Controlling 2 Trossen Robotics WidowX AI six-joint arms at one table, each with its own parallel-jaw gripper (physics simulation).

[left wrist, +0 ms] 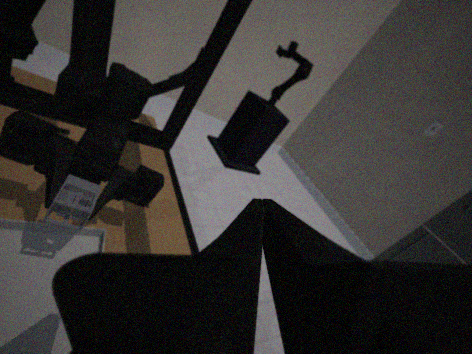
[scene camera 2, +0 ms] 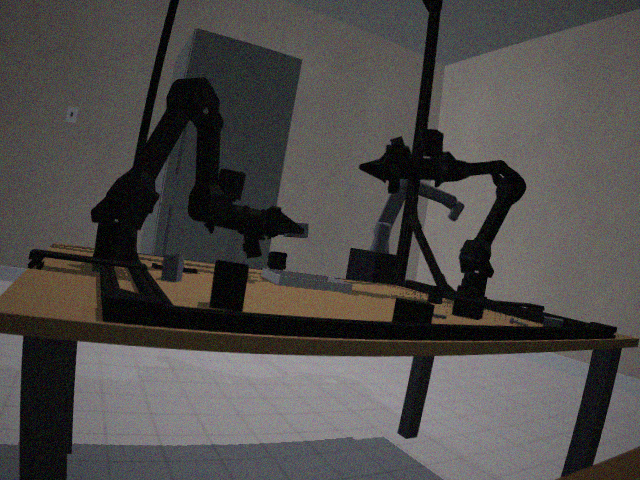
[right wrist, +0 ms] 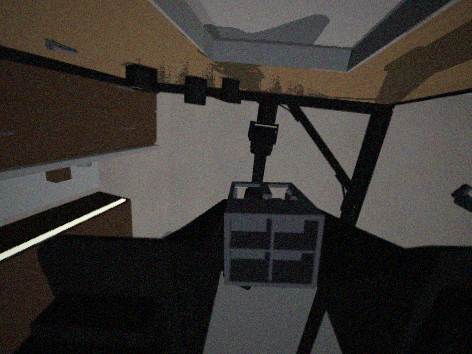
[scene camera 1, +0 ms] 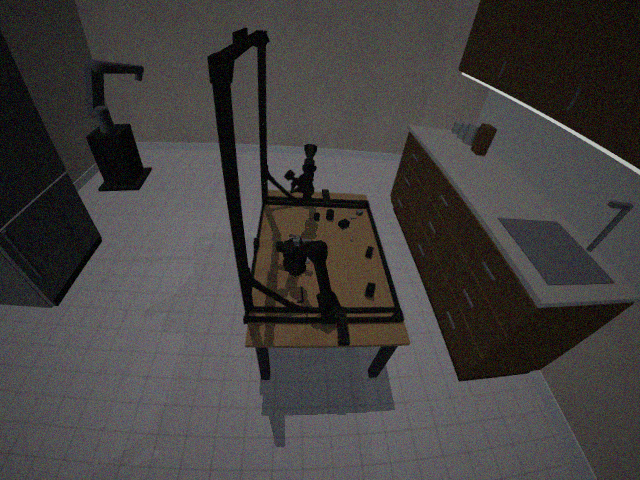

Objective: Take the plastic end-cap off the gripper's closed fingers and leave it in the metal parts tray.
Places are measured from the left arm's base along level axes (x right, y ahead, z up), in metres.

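Pixels of known places: left gripper, fingertip midpoint: (left wrist: 261,208) (scene camera 2: 359,166) (scene camera 1: 290,192); right gripper, fingertip midpoint: (left wrist: 69,212) (scene camera 2: 301,231) (right wrist: 262,207) (scene camera 1: 297,238); left arm's base, link origin: (right wrist: 268,102); right arm's base, link origin: (scene camera 2: 111,260) (scene camera 1: 328,317).
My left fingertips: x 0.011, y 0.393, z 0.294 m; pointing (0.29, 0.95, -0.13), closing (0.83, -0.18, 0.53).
Note:
For each thing: its middle in the pictures, then the offset to it from my left fingertips. "spot": a spot on its surface instead.
- plastic end-cap, body centre: (right wrist: 265,223) (left wrist: 74,202) (scene camera 2: 296,230) dx -0.085, dy +0.152, dz -0.190 m
- shallow light-grey tray, body centre: (left wrist: 35,287) (scene camera 2: 305,280) dx -0.088, dy +0.110, dz -0.302 m
- grey block, body centre: (scene camera 2: 173,267) dx -0.333, dy +0.400, dz -0.290 m
- tall black block, body centre: (scene camera 2: 228,285) (scene camera 1: 370,290) dx -0.517, dy +0.305, dz -0.282 m
- small black piece, surface spot: (scene camera 2: 277,259) spot: dx +0.139, dy +0.153, dz -0.278 m
The plastic end-cap (scene camera 2: 303,230) (left wrist: 77,196) (right wrist: 274,250), a grey hollow box with cross ribs, is held between the fingers of my right gripper (scene camera 2: 295,230) (left wrist: 69,212). That gripper is shut on it, low above the metal parts tray. The shallow light-grey tray (scene camera 2: 305,279) (left wrist: 103,242) (right wrist: 280,56) lies on the table; part of it shows at the lower left of the left wrist view and at the top of the right wrist view. My left gripper (scene camera 2: 362,166) (left wrist: 261,208) is shut, bare and empty, raised higher and apart from the end-cap.
A grey block (scene camera 2: 172,267) and a tall black block (scene camera 2: 229,285) stand left of the tray; a small black piece (scene camera 2: 277,259) is behind it. More black items (scene camera 1: 370,290) (scene camera 1: 369,252) (scene camera 1: 343,223) lie at the right side of the table. A black frame (scene camera 1: 232,191) rises along its left edge.

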